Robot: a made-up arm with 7 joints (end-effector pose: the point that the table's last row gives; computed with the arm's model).
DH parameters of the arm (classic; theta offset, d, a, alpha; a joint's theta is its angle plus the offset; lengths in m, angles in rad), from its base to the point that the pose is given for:
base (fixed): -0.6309 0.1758 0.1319 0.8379
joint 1: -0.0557 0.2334 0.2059 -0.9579
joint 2: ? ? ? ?
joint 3: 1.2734 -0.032 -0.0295 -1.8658
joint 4: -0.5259 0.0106 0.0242 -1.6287
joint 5: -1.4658 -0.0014 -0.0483 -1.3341
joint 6: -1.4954 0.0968 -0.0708 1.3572
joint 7: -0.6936 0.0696 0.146 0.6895
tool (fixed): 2.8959 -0.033 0 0
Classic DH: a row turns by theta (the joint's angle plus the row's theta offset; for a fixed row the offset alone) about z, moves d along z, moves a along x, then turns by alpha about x.
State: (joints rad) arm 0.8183 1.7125 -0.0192 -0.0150 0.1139 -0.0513 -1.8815
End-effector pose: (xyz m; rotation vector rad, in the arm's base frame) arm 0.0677 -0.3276 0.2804 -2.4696 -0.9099 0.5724
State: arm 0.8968 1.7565 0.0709 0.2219 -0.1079 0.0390 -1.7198
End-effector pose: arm 0.1105 -0.3125 0.2424 -2.7716 -0.9611 0.3008
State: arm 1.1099 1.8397 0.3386 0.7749 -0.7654 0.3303 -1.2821
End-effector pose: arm 0.2819 -0.2235 0.2197 2.8413 0.6952 0.9378
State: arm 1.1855 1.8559 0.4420 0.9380 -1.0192 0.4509 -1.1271
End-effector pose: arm 0.3348 -0.1744 0.2566 -2.7197 -0.6356 -1.4222
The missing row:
joint 2: 0.3428 -0.1515 -0.0099 -1.8121
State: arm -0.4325 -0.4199 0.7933 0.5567 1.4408 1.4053 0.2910
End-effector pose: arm -0.0017 -0.4297 0.1060 0.6289 -0.2576 -0.7025
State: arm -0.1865 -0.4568 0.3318 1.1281 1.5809 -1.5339 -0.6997
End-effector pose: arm 0.0905 -0.2957 0.1392 -2.8680 1.0271 0.0088
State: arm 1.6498 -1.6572 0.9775 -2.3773 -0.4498 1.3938 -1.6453
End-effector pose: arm 0.3296 -0.2038 0.5801 0.2189 0.7799 2.2313
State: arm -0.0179 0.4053 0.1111 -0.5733 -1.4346 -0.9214 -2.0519
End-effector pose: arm 0.0057 -0.3287 0.3385 -2.0237 0.0298 1.9988
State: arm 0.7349 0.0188 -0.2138 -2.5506 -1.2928 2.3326 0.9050
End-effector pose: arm 0.0671 -0.3819 0.2609 1.3125 1.8235 0.7854
